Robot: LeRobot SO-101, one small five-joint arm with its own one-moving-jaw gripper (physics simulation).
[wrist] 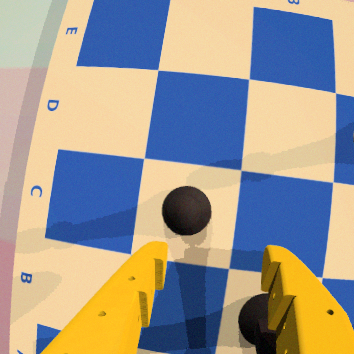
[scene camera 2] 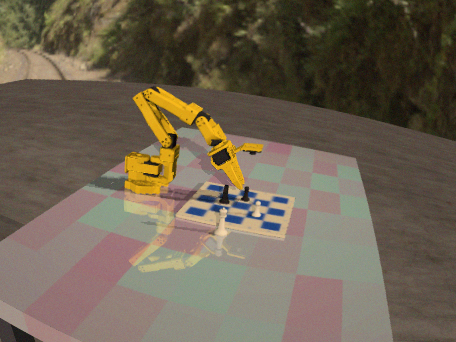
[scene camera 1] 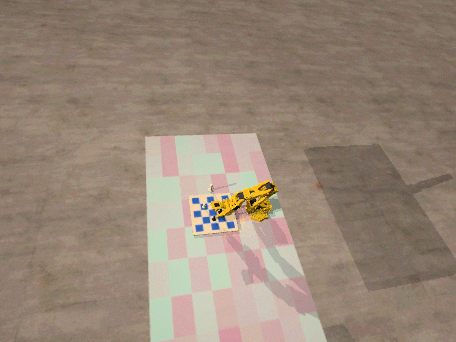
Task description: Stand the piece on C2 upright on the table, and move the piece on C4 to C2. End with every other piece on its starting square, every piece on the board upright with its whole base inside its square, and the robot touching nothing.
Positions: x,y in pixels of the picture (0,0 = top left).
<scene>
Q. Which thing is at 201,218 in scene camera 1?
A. A board.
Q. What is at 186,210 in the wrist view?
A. A small black piece.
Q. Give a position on a board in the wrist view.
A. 244,107
</scene>
